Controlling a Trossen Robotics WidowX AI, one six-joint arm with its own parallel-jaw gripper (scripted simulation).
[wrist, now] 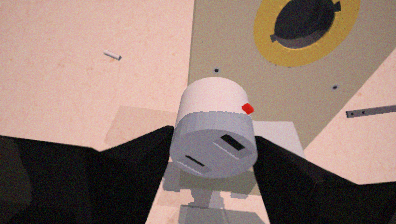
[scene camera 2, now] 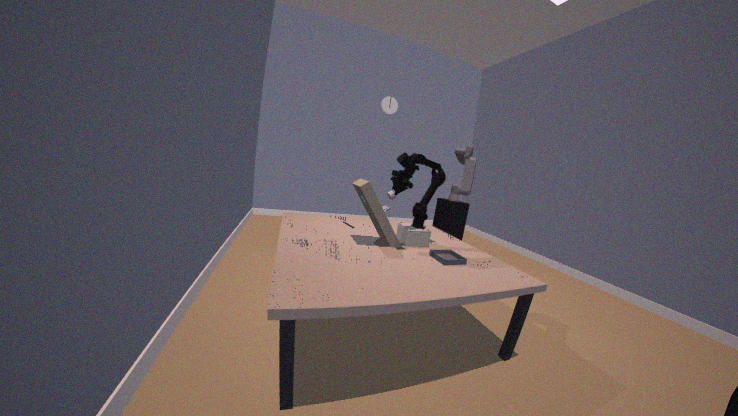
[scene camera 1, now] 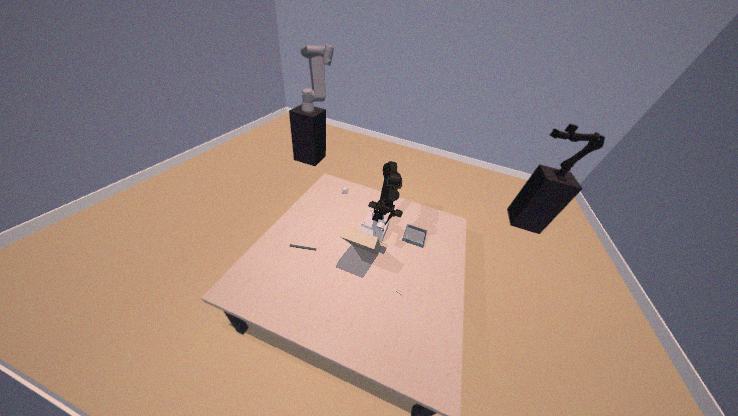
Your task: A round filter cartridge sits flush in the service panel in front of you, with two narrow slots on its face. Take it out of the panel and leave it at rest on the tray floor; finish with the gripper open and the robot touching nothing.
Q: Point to a service panel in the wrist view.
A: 304,69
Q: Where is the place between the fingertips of my gripper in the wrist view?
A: At 212,138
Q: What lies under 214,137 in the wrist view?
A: A round filter cartridge.
